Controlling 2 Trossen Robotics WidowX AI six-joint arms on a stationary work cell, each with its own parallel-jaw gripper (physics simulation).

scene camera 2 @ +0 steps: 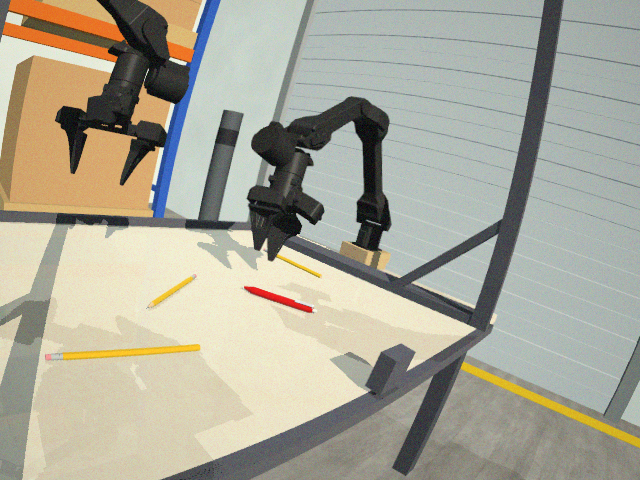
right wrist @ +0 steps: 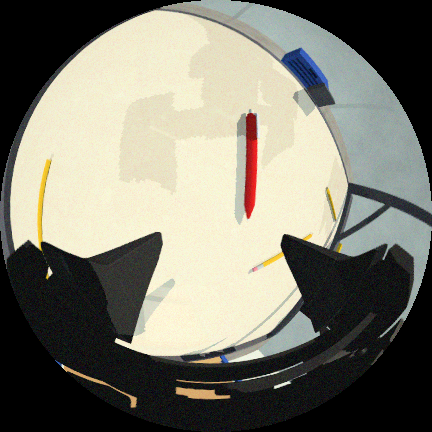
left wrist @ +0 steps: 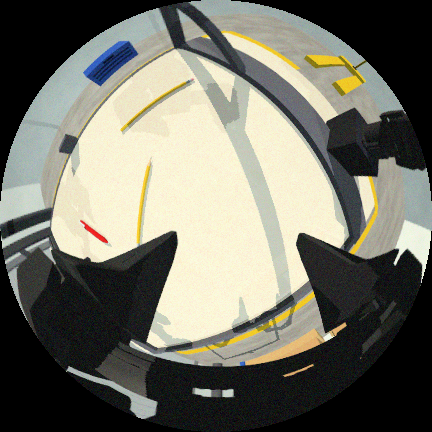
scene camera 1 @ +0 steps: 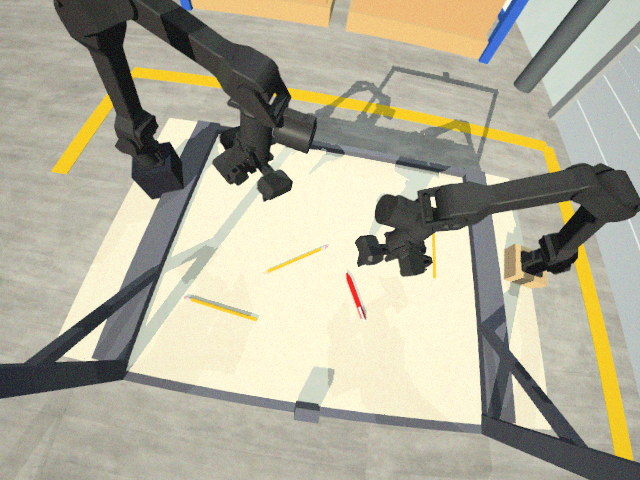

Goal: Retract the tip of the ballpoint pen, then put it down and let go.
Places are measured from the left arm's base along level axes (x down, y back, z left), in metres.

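Pixels of known places: left gripper, fingertip midpoint: (scene camera 2: 96,179) (left wrist: 240,238) (scene camera 1: 254,187); right gripper, fingertip midpoint: (scene camera 2: 263,255) (right wrist: 224,240); left arm's base, origin of the base link: (left wrist: 368,140) (scene camera 1: 151,158); right arm's base, origin of the base link: (scene camera 2: 366,247) (scene camera 1: 531,264).
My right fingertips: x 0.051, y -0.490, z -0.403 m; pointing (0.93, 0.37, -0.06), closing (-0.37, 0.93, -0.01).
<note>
Ahead of a thing's pixels: the offset from my right fingertips to its top centre.
A red ballpoint pen @(dx +0.040, dy +0.056, dz -0.062 m) (scene camera 1: 355,294) (scene camera 2: 279,298) (left wrist: 95,232) (right wrist: 251,170) lies flat on the pale table top. Its tapered end points toward the arms' side, and its button end, with a pale clip, points toward the near rail in scene camera 1. Whether the writing tip is out is too small to tell. My right gripper (scene camera 1: 383,266) (scene camera 2: 264,254) (right wrist: 224,240) is open and empty above the table, to the upper right of the pen in scene camera 1. My left gripper (scene camera 1: 252,188) (scene camera 2: 97,178) (left wrist: 240,238) is open and empty, high above the table, farther from the pen.
Three yellow pencils lie around the pen: a middle pencil @(dx +0.047, dy +0.179, dz +0.072 m) (scene camera 1: 297,259) (scene camera 2: 172,291), a left pencil @(dx +0.048, dy +0.388, dz -0.004 m) (scene camera 1: 222,308) (scene camera 2: 124,352) and a right pencil @(dx +0.048, dy -0.217, dz +0.010 m) (scene camera 1: 434,255) (scene camera 2: 298,265), partly beneath the right arm in scene camera 1. A dark block @(dx -0.002, dy +0.241, dz -0.271 m) (scene camera 1: 307,411) (scene camera 2: 391,369) stands on the near rail.
</note>
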